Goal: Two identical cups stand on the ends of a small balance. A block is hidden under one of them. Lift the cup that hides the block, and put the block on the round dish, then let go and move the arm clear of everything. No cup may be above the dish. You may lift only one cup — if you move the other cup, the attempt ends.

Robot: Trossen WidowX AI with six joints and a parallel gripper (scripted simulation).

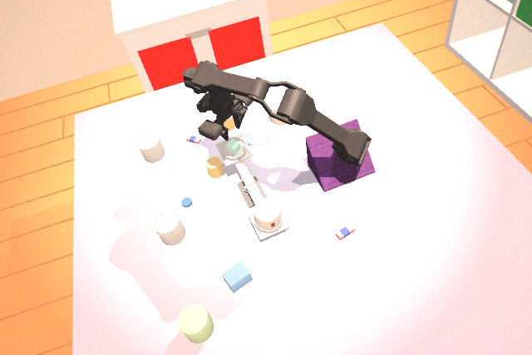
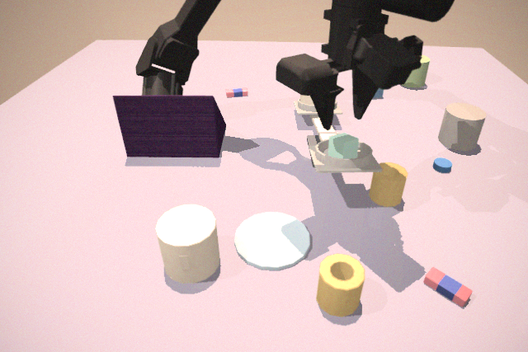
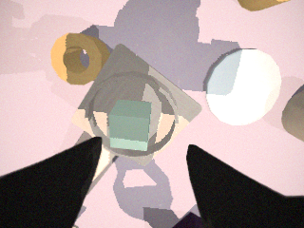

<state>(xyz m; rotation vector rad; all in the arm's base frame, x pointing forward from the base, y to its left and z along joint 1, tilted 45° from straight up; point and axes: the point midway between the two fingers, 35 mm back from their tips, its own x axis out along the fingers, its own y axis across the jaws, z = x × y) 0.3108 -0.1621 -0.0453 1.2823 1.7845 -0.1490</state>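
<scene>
My gripper tip is 4 cm above the green block, 1 cm to the right of it and 1 cm short of it. Also, from my gripper tip: blue puck 19 cm ahead, 12 cm below, 9 cm to the left; then round dish 13 cm below, 9 cm to the right, 9 cm behind; then balance 13 cm to the left, 9 cm below.
</scene>
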